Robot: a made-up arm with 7 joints.
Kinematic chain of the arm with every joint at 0, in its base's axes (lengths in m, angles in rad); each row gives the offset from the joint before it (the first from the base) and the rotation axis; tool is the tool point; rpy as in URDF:
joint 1: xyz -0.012 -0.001 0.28 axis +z
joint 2: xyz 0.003 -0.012 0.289 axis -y
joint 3: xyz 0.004 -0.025 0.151 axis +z
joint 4: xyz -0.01 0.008 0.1 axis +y
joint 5: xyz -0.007 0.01 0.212 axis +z
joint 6: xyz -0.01 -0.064 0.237 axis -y
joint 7: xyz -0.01 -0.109 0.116 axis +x
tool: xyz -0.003 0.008 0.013 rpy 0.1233 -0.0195 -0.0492
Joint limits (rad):
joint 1: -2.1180..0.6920
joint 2: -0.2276..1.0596
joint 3: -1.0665..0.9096
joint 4: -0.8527..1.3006
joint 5: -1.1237..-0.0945
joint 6: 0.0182..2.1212
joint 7: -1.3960..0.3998
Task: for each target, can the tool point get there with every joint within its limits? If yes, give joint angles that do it. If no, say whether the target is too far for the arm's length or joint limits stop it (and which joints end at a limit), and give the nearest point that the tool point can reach.
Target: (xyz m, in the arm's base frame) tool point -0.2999 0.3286 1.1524
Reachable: yes | joints -0.8092 0.5610 -0.2535 0.3103 -0.9799 1.5915 -0.7471
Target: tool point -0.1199 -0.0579 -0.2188
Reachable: no: joint limits stop it (at a limit: joint 2, joint 4, joint 7) | nearest point -0.4691 -0.2420 0.3456 | short by 0.689 m
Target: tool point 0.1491 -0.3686 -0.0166
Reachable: no: joint limits stop it (at a limit: joint 1, joint 2, joint 4, joint 7) | nearest point -0.2076 -0.5123 0.4080 | short by 0.573 m
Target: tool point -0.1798 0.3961 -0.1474
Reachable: no: joint limits stop it (at a limit: joint 2, joint 4, joint 7) | nearest point -0.2356 0.5282 0.3175 | short by 0.486 m
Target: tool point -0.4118 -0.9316 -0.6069
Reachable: no: too far | nearest point -0.4030 -0.5746 0.3324 | short by 1.005 m
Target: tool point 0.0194 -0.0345 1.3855
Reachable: yes | joints -0.5923 -0.1301 -0.3991 0.2313 -0.9180 0.6811 -0.7188
